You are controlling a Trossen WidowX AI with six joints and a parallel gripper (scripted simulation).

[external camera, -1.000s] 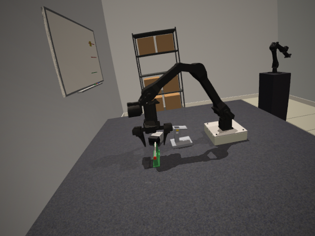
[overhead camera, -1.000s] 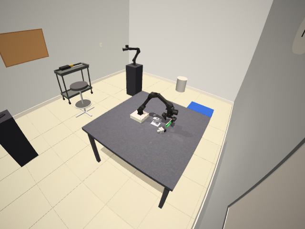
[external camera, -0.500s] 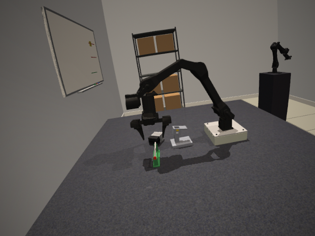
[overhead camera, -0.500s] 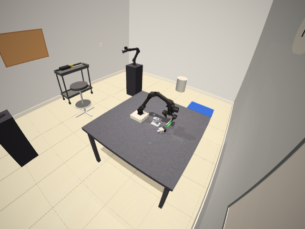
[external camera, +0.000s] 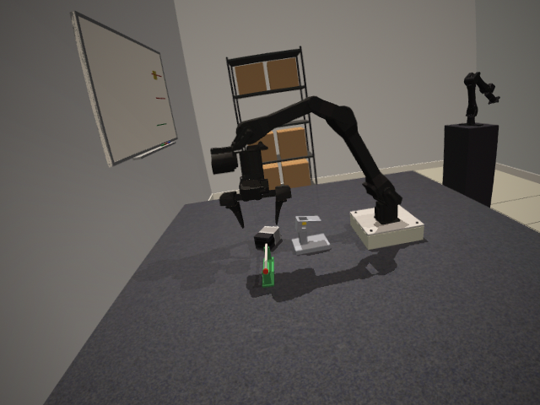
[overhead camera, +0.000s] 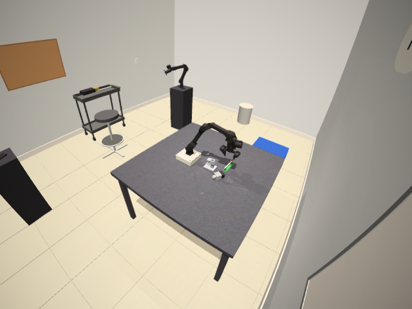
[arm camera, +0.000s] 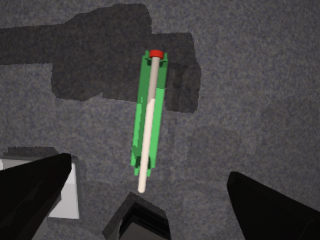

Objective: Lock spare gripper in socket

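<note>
Now: gripper tip 20 mm past the spare gripper, 160 mm to the left of it and 110 mm above it. Round my gripper tip: grey mount: 140 mm behind, 80 mm to the right, 90 mm below; then green cradle: 20 mm to the left, 110 mm below.
</note>
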